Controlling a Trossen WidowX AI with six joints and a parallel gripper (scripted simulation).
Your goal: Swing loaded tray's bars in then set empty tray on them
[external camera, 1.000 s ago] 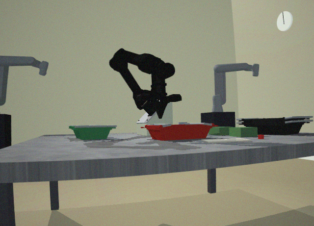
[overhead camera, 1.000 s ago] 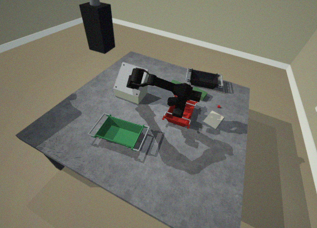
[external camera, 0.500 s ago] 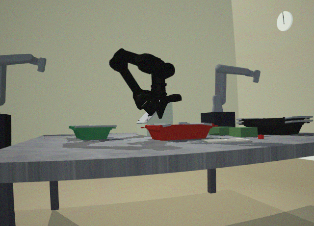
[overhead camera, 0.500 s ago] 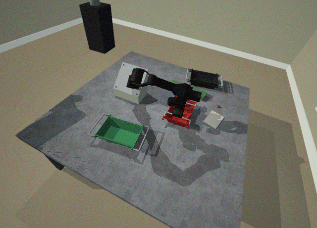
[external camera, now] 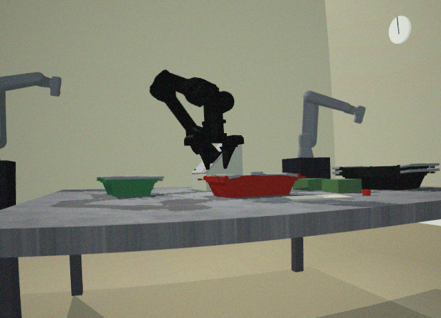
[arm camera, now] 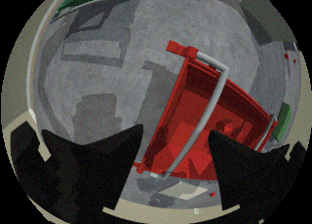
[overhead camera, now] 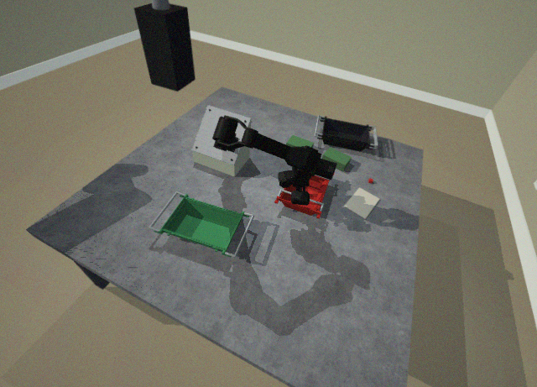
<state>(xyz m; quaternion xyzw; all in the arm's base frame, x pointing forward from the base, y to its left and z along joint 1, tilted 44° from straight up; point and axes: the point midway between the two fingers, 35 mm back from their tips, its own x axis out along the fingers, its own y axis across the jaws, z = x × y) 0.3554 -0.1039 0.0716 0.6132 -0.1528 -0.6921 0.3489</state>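
My gripper tip is 270 mm past the green tray, 240 mm to the left of it and 40 mm above it. The rest, counted from my gripper tip: pale flat card 260 mm ahead, 170 mm to the left, 80 mm below; small red cube 270 mm ahead, 320 mm to the left, 70 mm below.
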